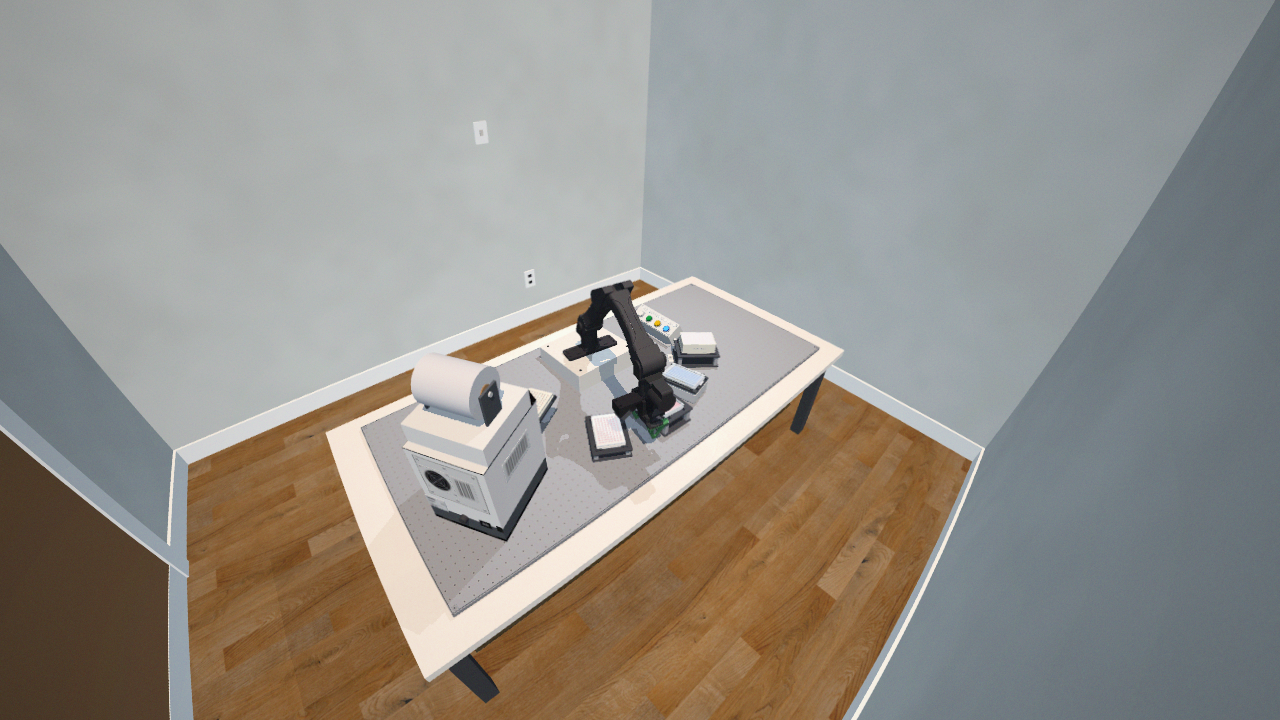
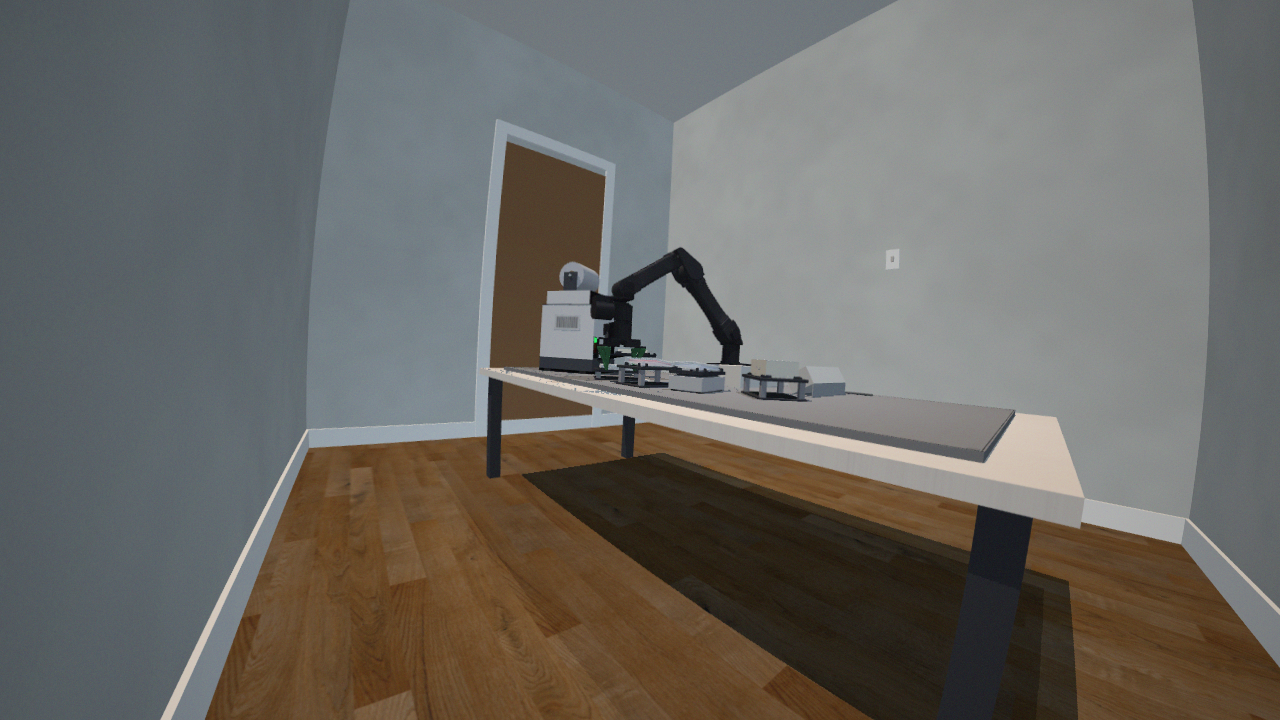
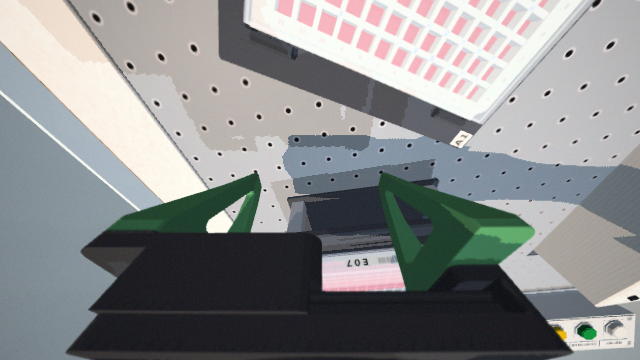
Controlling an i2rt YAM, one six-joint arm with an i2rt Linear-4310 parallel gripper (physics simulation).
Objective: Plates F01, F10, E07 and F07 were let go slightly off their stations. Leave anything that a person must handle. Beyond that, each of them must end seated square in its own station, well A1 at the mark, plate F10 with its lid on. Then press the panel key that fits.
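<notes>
My gripper [image 1: 657, 424] [image 2: 622, 355] [image 3: 319, 179] is open and empty, low over the mat between two plate stations. Plate E07 [image 1: 675, 411] [image 3: 365, 276], with pink wells, lies on its dark station, partly hidden by the gripper. Another pink-welled plate [image 1: 609, 430] [image 3: 415, 45] is on a dark station with an A1 mark at one corner; its label does not show. A blue-topped plate [image 1: 684, 377] lies beyond E07. A cream, box-like thing [image 1: 698, 342] [image 2: 775, 367] stands on a raised station. The key panel [image 1: 658, 324] [image 3: 602, 336] has coloured keys. Which plates are F01, F10 and F07 I cannot tell.
A tall white instrument [image 1: 514, 465] [image 2: 566, 340] with a cylinder on top stands at the table's other end. A pale flat item [image 1: 543, 402] shows partly behind it. The arm's white base block [image 1: 586, 379] is at the rear edge. The perforated mat [image 1: 760, 331] lies on the table.
</notes>
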